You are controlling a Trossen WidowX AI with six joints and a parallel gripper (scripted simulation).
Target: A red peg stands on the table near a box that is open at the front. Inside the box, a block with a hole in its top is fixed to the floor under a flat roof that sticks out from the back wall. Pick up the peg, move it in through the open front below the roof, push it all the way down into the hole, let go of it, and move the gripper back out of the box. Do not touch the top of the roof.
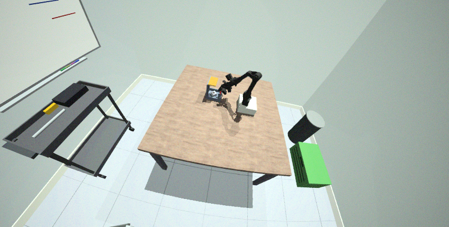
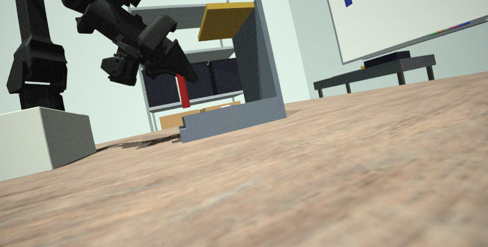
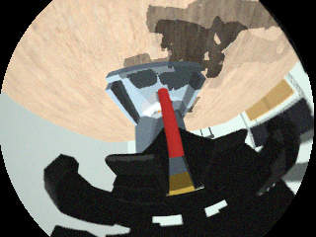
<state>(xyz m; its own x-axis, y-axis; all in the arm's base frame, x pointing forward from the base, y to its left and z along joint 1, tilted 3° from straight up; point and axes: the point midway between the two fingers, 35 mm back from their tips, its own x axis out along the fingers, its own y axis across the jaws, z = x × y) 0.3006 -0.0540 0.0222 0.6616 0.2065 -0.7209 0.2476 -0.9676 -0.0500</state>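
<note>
Now: gripper tip 100 mm below the yellow roof and 70 mm short of it. Round my gripper tip: red peg 30 mm behind, 10 mm to the right, 10 mm below.
</note>
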